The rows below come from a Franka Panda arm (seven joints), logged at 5 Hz.
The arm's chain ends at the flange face. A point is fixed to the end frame.
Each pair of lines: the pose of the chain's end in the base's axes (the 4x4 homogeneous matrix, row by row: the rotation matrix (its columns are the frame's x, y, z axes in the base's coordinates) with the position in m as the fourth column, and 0 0 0 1 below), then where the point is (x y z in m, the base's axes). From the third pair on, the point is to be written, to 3 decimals.
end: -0.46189 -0.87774 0.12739 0.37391; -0.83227 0.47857 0.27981 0.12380; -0.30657 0.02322 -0.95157 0.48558; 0 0 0 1
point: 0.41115 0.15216 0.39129
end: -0.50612 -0.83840 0.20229 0.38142; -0.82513 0.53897 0.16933 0.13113; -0.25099 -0.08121 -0.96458 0.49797; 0 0 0 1
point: 0.42602 0.14681 0.40391
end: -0.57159 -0.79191 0.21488 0.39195; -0.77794 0.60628 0.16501 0.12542; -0.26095 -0.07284 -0.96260 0.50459; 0 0 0 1
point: 0.438 0.139 0.411
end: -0.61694 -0.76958 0.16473 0.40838; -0.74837 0.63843 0.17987 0.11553; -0.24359 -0.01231 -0.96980 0.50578; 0 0 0 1
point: 0.449 0.129 0.410
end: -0.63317 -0.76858 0.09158 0.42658; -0.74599 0.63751 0.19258 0.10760; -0.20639 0.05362 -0.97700 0.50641; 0 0 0 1
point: 0.460 0.123 0.408
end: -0.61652 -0.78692 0.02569 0.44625; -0.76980 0.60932 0.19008 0.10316; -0.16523 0.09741 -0.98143 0.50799; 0 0 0 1
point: 0.473 0.119 0.407
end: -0.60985 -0.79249 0.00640 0.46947; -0.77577 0.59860 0.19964 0.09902; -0.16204 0.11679 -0.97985 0.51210; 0 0 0 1
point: 0.494 0.116 0.411
